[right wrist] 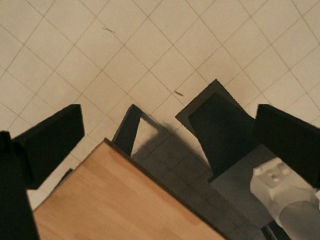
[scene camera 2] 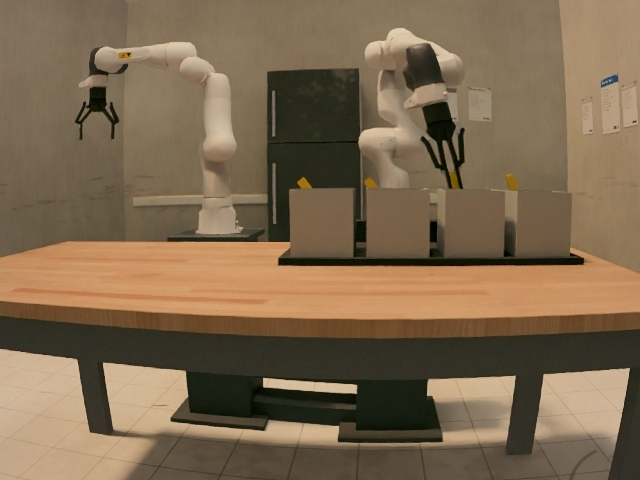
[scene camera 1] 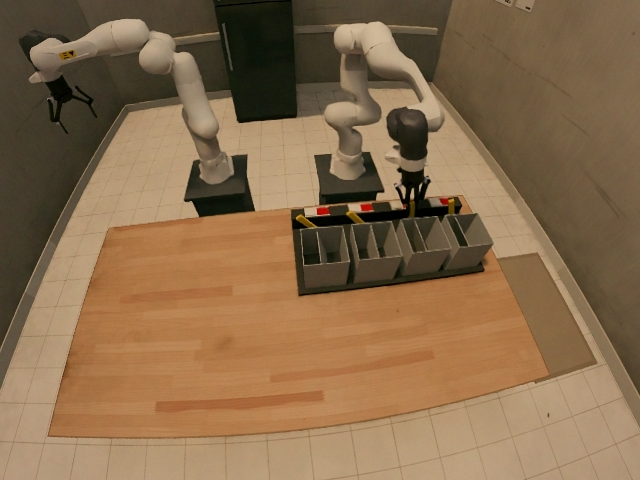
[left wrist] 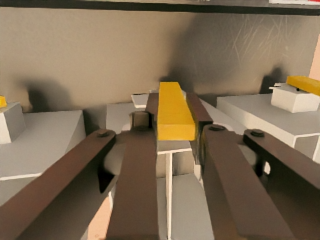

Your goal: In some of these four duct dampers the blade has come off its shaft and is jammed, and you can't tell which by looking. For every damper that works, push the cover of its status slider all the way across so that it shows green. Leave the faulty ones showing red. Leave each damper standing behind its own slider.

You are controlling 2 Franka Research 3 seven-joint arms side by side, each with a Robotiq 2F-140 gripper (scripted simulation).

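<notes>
Scene camera 2 shows my left gripper (scene camera 2: 456, 191), my right gripper (scene camera 2: 96, 139), a damper (scene camera 2: 322, 222), a damper (scene camera 2: 397, 219) and a damper (scene camera 2: 470, 222). In scene camera 1 I see a damper (scene camera 1: 465, 253), my right gripper (scene camera 1: 81, 124) and my left gripper (scene camera 1: 411, 212). The left wrist view shows my left gripper (left wrist: 171, 108); the right wrist view shows my right gripper (right wrist: 169, 119).
</notes>
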